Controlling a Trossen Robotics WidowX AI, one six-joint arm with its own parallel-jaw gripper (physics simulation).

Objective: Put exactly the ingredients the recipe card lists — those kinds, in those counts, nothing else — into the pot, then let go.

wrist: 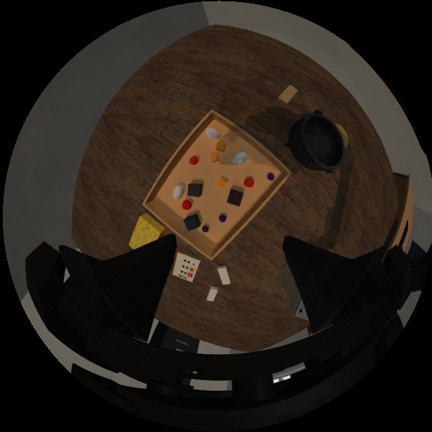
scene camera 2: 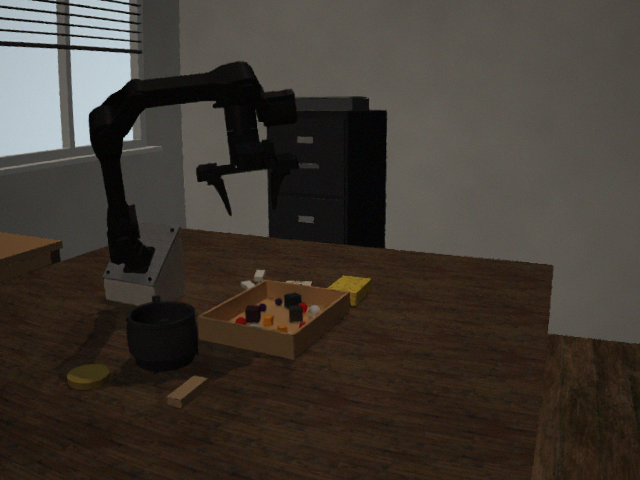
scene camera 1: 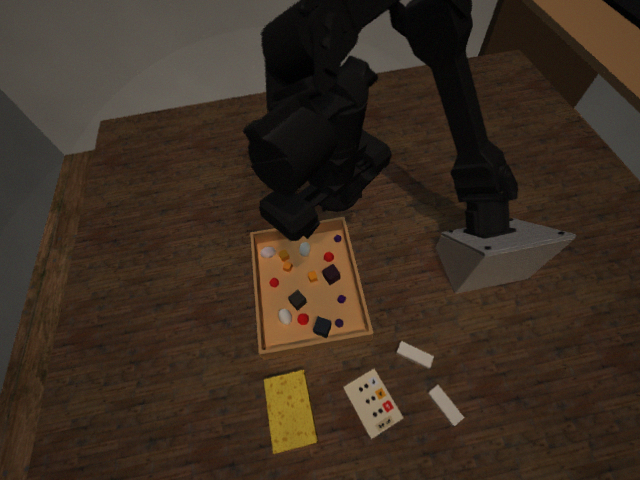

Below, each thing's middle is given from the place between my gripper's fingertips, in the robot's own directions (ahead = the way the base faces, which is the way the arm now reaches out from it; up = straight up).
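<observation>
Positions counted from my hand: wooden tray (scene camera 1: pixel 275 339), 50 mm ahead, 200 mm below; wooden block (scene camera 2: pixel 179 398), 310 mm to the right, 30 mm ahead, 210 mm below; black pot (scene camera 2: pixel 162 335), 210 mm to the right, 80 mm behind, 170 mm below; yellow disc (scene camera 2: pixel 91 376), far to the right, a good way behind, a fair way below.
</observation>
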